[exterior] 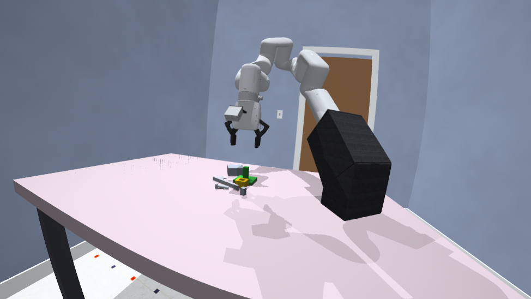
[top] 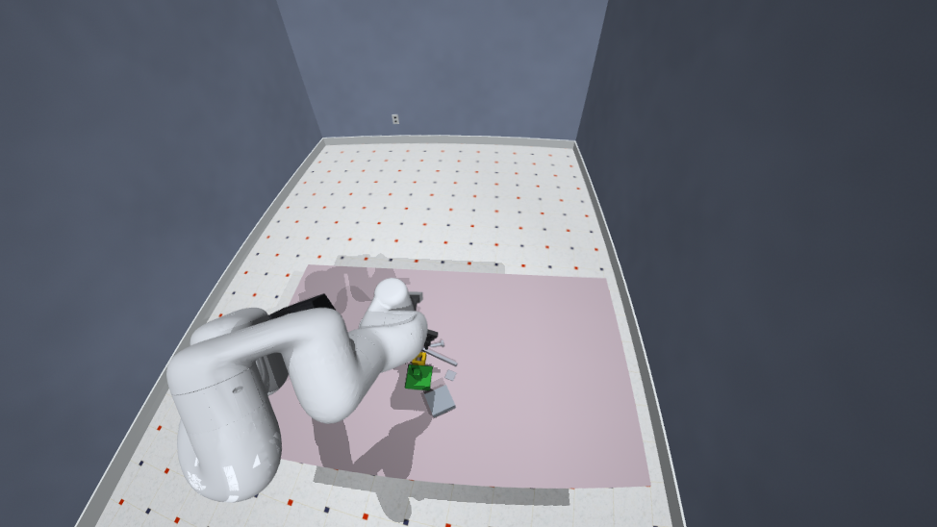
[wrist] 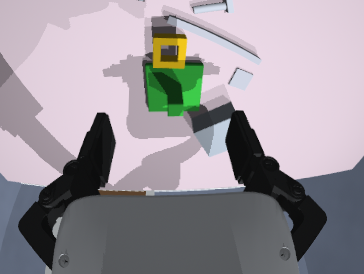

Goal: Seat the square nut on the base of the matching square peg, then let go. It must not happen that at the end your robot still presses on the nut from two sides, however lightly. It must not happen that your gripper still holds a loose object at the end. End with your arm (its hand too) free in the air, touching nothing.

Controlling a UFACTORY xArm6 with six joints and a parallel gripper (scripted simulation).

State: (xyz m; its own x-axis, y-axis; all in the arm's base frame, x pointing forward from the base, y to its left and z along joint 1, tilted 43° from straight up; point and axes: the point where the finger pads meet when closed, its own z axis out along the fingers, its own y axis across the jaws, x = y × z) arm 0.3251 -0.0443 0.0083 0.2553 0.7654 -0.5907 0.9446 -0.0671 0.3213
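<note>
My hand is 70 mm short of the long bar, 10 mm to the right of it and 150 mm above it. From my hand the other things lie so: small plate (100 mm ahead, 60 mm to the right, 160 mm below); bolt (80 mm ahead, 50 mm to the left, 150 mm below); grey block (50 mm ahead, 150 mm to the right, 140 mm below).
</note>
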